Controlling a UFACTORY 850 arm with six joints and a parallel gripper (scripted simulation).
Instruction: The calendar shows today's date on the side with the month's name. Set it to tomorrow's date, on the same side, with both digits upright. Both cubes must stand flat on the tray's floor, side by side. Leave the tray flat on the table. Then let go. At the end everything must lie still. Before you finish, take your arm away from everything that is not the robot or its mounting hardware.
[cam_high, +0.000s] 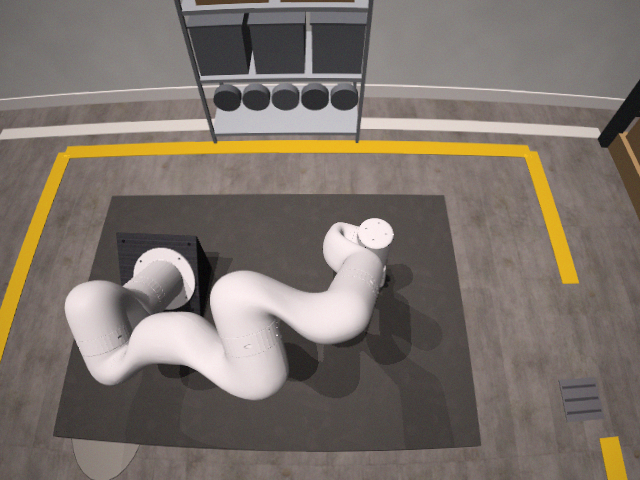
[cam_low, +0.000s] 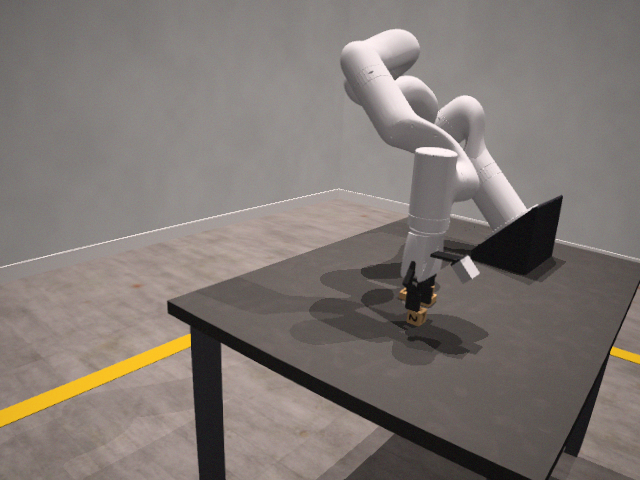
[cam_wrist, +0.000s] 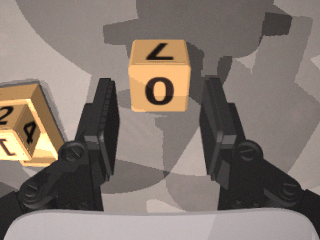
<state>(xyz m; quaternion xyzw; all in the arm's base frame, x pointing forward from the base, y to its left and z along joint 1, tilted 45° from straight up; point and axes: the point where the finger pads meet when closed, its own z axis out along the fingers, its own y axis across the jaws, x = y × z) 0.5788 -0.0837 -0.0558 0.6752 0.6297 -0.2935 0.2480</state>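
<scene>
The calendar cube is 4 cm below my hand. From my hand the other things lie so: wooden tray 11 cm behind, 5 cm to the right, 5 cm below.
</scene>
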